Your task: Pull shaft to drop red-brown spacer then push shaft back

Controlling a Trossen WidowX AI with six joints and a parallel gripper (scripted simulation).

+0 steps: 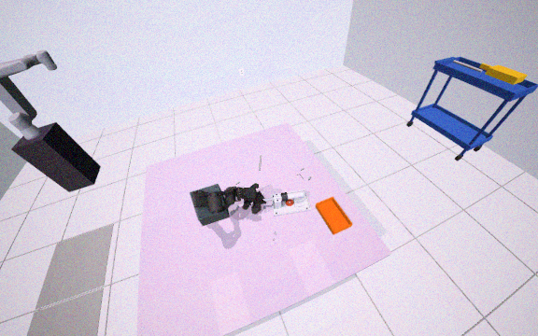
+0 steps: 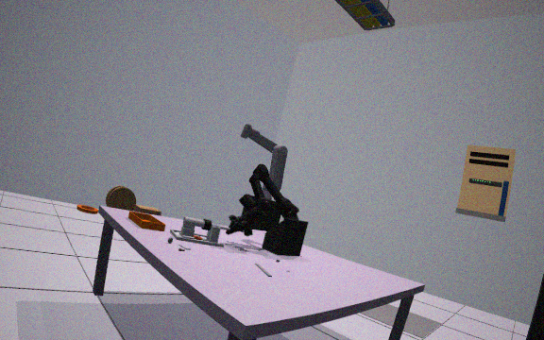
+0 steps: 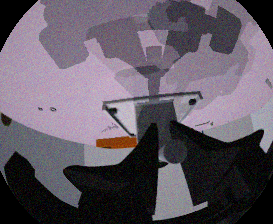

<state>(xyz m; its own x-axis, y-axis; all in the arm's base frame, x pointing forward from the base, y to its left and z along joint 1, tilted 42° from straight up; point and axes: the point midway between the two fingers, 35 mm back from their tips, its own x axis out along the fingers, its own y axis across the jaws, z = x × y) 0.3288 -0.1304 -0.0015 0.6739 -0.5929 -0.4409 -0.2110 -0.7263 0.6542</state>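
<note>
My gripper tip is 5 cm short of the shaft, 1 cm to the left of it and 3 cm below it. From my gripper tip the other things lie so: orange tray (34 cm ahead, 21 cm to the right, 4 cm below).
</note>
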